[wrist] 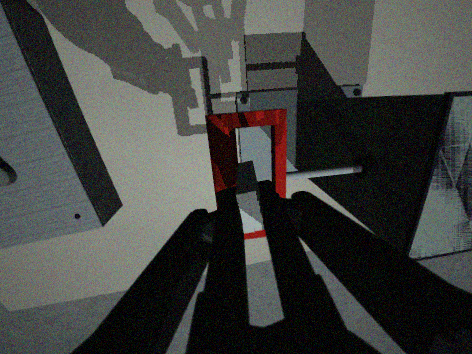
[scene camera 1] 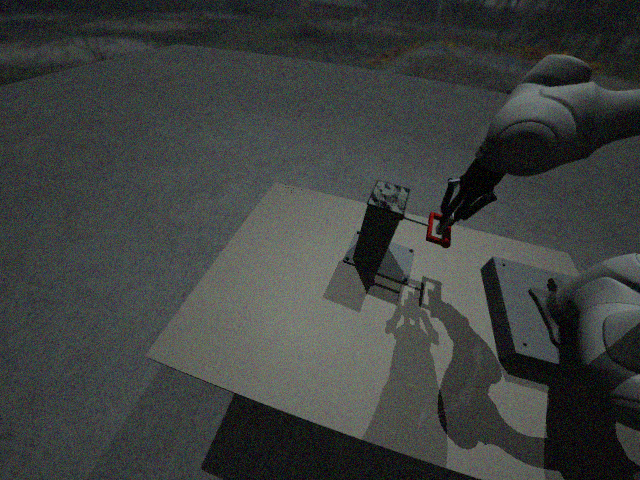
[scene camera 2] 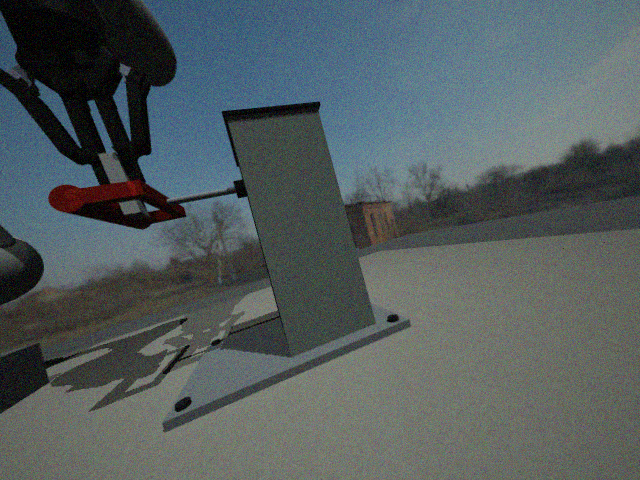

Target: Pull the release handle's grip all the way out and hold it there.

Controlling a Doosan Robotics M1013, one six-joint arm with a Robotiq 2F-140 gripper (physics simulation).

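The release handle's grip, a red rectangular frame (scene camera 1: 438, 241) (scene camera 2: 103, 194) (wrist: 280, 150), stands off to one side of a tall grey post (scene camera 1: 379, 237) (scene camera 2: 305, 232) (wrist: 350, 125). A thin metal rod (scene camera 1: 415, 220) (scene camera 2: 204, 195) (wrist: 330, 172) joins them, and a long stretch of it shows between grip and post. My gripper (scene camera 1: 442, 226) (scene camera 2: 131, 204) (wrist: 247, 176) is shut with nothing between its fingers. Its fingertips reach down through the opening of the red frame, in scene camera 2 nearer the rod side than the rounded far end. Whether they touch a bar is hard to tell.
The post stands on a bolted base plate (scene camera 1: 400, 258) (scene camera 2: 242, 374) on the pale table top (scene camera 1: 258, 289) (scene camera 2: 491, 361) (wrist: 160, 200). A low grey box (scene camera 1: 527, 310) (scene camera 2: 20, 372) (wrist: 45, 175) lies beyond the grip, beside the arm's base. Shadows of arm and handle fall on the table.
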